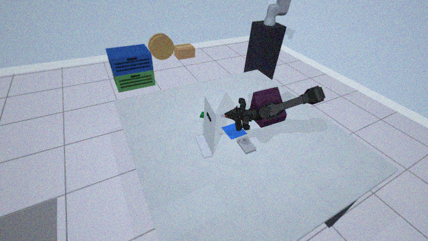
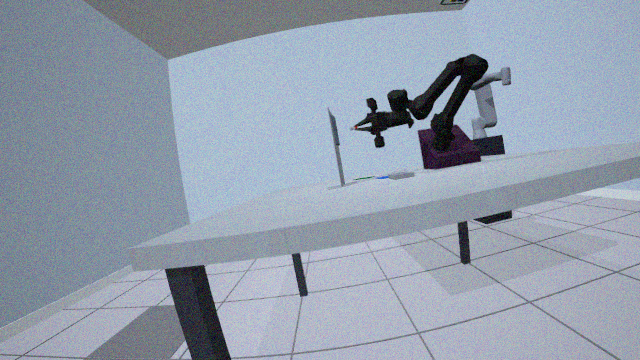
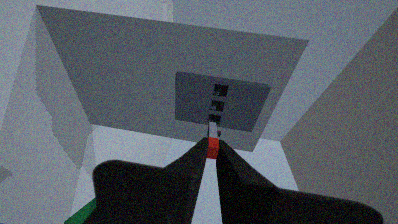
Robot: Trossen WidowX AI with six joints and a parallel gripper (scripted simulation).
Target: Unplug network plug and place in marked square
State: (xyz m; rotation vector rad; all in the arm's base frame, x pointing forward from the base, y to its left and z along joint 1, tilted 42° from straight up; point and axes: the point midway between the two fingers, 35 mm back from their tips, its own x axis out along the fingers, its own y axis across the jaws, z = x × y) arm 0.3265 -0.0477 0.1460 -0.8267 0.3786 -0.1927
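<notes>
Right now my gripper tip is 130 mm past the blue marked square, 60 mm to the left of it and 210 mm above it. From my gripper tip the other things lie so: network plug (10 mm ahead); flat grey slab (120 mm behind, 90 mm to the left, 210 mm below); upright panel (90 mm ahead, 20 mm to the right, 80 mm below).
</notes>
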